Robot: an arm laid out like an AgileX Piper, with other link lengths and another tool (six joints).
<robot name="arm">
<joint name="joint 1" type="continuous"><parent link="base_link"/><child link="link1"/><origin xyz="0 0 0.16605" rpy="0 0 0"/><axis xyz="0 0 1"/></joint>
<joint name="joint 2" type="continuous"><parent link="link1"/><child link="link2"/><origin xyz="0 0 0" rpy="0 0 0"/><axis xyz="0 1 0"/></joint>
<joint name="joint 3" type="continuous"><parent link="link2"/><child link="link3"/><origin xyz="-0.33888 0 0.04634" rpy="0 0 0"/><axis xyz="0 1 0"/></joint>
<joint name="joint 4" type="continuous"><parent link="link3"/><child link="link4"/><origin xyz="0.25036 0 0.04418" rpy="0 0 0"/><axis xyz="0.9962 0 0.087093"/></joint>
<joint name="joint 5" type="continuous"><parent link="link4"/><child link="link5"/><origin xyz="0 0 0" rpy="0 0 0"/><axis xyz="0 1 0"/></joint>
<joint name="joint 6" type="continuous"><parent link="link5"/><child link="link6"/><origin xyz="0.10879 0 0.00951" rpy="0 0 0"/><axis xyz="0.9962 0 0.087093"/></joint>
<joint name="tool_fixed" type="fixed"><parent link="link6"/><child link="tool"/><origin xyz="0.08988 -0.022 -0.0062" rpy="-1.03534 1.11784 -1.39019"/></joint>
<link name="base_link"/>
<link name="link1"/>
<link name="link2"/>
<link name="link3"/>
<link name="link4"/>
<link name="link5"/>
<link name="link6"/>
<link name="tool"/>
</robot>
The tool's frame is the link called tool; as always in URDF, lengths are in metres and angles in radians. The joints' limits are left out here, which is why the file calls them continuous.
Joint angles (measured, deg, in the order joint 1, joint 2, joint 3, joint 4, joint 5, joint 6), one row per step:
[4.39, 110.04, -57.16, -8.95, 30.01, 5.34]
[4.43, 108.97, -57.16, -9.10, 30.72, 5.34]
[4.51, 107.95, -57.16, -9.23, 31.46, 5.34]
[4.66, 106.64, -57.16, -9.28, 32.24, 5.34]
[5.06, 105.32, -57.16, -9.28, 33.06, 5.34]
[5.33, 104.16, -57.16, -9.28, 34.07, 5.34]
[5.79, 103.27, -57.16, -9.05, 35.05, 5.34]
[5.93, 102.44, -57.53, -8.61, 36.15, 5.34]
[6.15, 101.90, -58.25, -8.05, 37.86, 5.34]
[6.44, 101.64, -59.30, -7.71, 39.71, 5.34]
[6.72, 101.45, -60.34, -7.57, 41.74, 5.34]
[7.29, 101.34, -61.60, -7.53, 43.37, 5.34]
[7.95, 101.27, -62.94, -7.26, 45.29, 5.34]
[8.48, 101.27, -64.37, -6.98, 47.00, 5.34]
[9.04, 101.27, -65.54, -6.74, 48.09, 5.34]
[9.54, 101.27, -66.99, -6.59, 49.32, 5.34]
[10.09, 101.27, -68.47, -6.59, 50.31, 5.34]
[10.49, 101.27, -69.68, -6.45, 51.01, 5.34]
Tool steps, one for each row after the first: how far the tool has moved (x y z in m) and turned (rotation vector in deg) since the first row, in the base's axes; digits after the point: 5 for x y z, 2 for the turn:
[-0.00115, -0.00043, 0.00675, -0.15, -0.38, 0.07]
[-0.00258, -0.00061, 0.01312, -0.31, -0.68, 0.17]
[-0.00406, -0.00020, 0.02127, -0.39, -1.23, 0.26]
[-0.00585, 0.00188, 0.02938, -0.43, -1.75, 0.57]
[-0.00856, 0.00292, 0.03629, -0.53, -1.92, 0.72]
[-0.01156, 0.00564, 0.04131, -0.46, -1.84, 0.91]
[-0.01305, 0.00688, 0.04731, -0.23, -1.93, 0.63]
[-0.01481, 0.00870, 0.05258, -0.01, -1.47, 0.30]
[-0.01517, 0.01064, 0.05760, 0.05, -0.94, 0.18]
[-0.01619, 0.01196, 0.06225, -0.09, -0.17, 0.16]
[-0.01470, 0.01534, 0.06765, -0.21, 0.06, 0.53]
[-0.01410, 0.01974, 0.07297, -0.19, 0.56, 0.84]
[-0.01247, 0.02363, 0.07839, -0.10, 0.84, 1.04]
[-0.01028, 0.02794, 0.08299, 0.04, 0.78, 1.37]
[-0.00716, 0.03180, 0.08888, 0.13, 0.56, 1.67]
[-0.00319, 0.03587, 0.09516, 0.15, 0.06, 2.12]
[0.00019, 0.03938, 0.10032, 0.32, -0.43, 2.38]

